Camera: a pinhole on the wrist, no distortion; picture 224 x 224 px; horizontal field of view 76.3 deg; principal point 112.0 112.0 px. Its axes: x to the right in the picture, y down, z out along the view. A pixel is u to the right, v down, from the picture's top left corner.
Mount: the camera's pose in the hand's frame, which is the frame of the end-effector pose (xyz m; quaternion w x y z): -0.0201 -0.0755 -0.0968 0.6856 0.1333 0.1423 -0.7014
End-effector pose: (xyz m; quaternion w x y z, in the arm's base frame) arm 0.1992 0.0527 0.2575 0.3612 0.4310 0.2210 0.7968
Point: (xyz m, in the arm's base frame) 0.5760 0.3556 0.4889
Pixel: 82.5 170.9
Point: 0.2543 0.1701 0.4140
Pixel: outside the picture
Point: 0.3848 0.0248 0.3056
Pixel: 18.4 81.9
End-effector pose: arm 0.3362 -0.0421 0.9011 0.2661 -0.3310 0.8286 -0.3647
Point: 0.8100 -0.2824 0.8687
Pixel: 104.9 86.3
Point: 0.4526 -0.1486 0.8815
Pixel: 56.4 128.3
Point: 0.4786 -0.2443 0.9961
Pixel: 141.1 143.8
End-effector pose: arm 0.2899 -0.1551 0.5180 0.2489 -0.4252 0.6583 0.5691
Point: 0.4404 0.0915 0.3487
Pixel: 112.0 115.3
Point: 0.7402 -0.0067 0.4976
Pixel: outside the picture
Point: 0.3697 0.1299 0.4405
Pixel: 68.8 95.2
